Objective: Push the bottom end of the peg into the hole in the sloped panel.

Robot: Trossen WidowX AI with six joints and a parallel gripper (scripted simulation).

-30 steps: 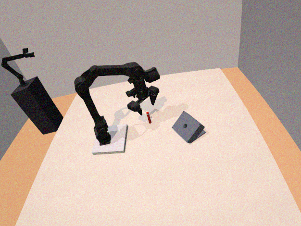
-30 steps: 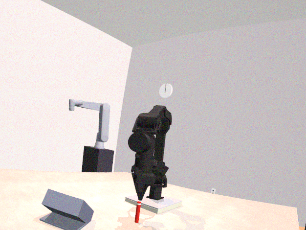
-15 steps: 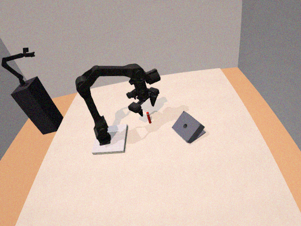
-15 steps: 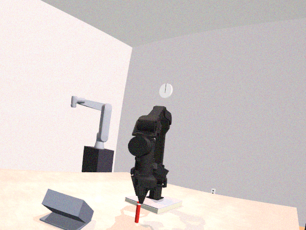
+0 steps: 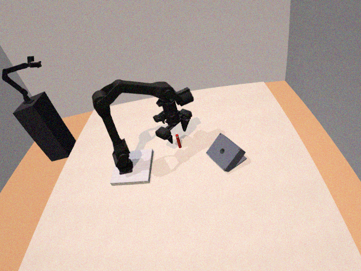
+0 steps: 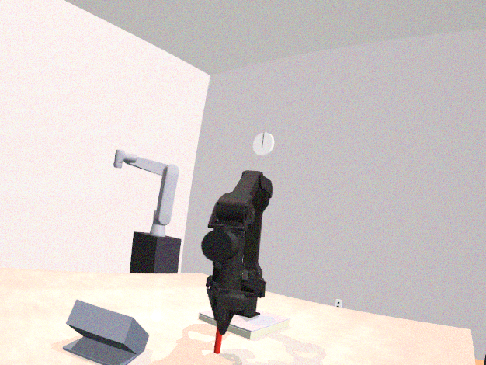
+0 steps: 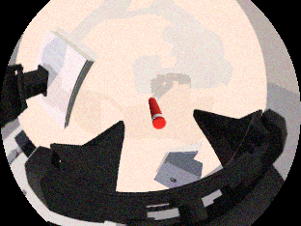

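My gripper tip is now 1 cm above the red peg. From my gripper tip the other things lie so: grey sloped panel 18 cm ahead, 14 cm to the right, 2 cm below.
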